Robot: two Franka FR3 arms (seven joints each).
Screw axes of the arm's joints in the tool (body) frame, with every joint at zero. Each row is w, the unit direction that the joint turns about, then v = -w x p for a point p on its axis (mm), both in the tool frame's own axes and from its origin. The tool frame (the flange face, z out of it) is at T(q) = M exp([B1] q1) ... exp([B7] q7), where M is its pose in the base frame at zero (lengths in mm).
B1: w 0 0 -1 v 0.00 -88.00 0.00
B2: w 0 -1 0 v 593.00 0.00 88.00
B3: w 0 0 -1 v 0.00 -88.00 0.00
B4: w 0 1 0 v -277.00 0.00 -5.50
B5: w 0 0 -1 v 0.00 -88.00 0.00
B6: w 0 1 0 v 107.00 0.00 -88.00
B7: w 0 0 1 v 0.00 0.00 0.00
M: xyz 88.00 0.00 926.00 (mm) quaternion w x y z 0 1 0 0
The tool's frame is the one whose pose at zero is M.
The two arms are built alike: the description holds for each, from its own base.
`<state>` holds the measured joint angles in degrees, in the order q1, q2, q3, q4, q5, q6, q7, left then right.
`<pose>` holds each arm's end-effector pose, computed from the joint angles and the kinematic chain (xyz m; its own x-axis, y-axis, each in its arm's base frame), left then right.
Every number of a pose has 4 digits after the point.
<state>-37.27 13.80 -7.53 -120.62 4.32 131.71 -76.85 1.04 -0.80 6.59 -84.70 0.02 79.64 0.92</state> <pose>0.4067 -0.4000 0.3005 0.8723 0.4888 0.0119 0.4887 -0.8711 -0.0490 0.5262 0.0711 0.6597 0.9904 0.1164 -0.0743 0.1169 -0.9931 0.0024</pose>
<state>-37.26 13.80 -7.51 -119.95 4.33 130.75 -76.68 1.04 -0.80 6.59 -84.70 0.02 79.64 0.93</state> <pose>0.4084 -0.4009 0.3039 0.8733 0.4871 0.0113 0.4870 -0.8717 -0.0542 0.5262 0.0711 0.6597 0.9904 0.1162 -0.0743 0.1167 -0.9932 0.0025</pose>
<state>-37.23 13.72 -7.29 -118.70 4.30 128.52 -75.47 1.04 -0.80 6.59 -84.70 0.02 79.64 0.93</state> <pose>0.4124 -0.4005 0.3106 0.8805 0.4740 0.0080 0.4733 -0.8781 -0.0703 0.5262 0.0711 0.6597 0.9904 0.1162 -0.0743 0.1167 -0.9932 0.0025</pose>
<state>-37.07 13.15 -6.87 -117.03 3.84 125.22 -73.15 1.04 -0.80 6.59 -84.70 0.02 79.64 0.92</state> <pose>0.4185 -0.3977 0.3239 0.8912 0.4537 -0.0015 0.4518 -0.8878 -0.0881 0.5262 0.0711 0.6597 0.9904 0.1164 -0.0743 0.1169 -0.9931 0.0024</pose>
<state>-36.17 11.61 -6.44 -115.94 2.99 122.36 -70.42 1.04 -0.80 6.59 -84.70 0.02 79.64 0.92</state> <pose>0.4273 -0.3879 0.3435 0.8972 0.4415 -0.0121 0.4387 -0.8941 -0.0903 0.5262 0.0711 0.6597 0.9904 0.1164 -0.0743 0.1169 -0.9931 0.0024</pose>
